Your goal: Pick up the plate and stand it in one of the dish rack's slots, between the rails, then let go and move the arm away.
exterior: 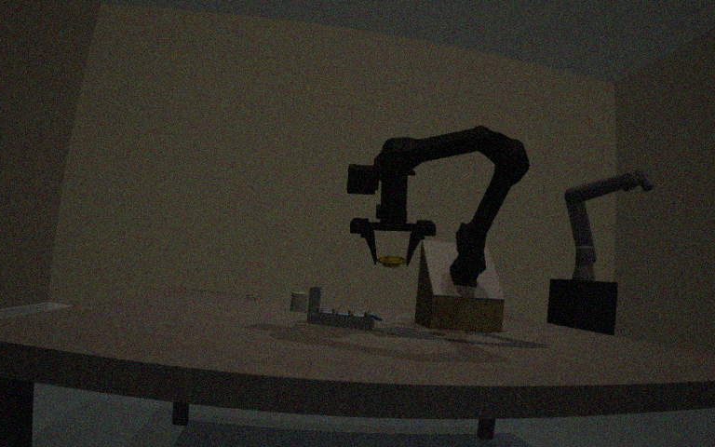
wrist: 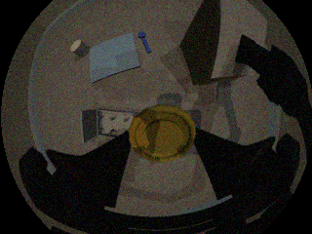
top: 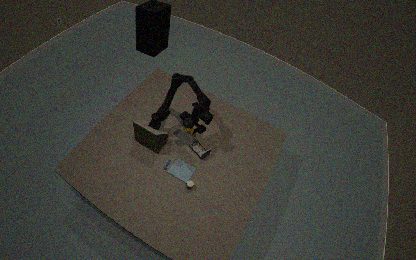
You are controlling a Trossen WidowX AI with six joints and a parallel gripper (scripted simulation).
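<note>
The dish rack is 120 mm below my gripper tip and 100 mm ahead of it. From my gripper tip the other things lie so: light blue mat (210 mm to the right, 140 mm below, 80 mm ahead); small blue utensil (230 mm to the right, 140 mm below, 20 mm behind); yellow plate (10 mm above).
</note>
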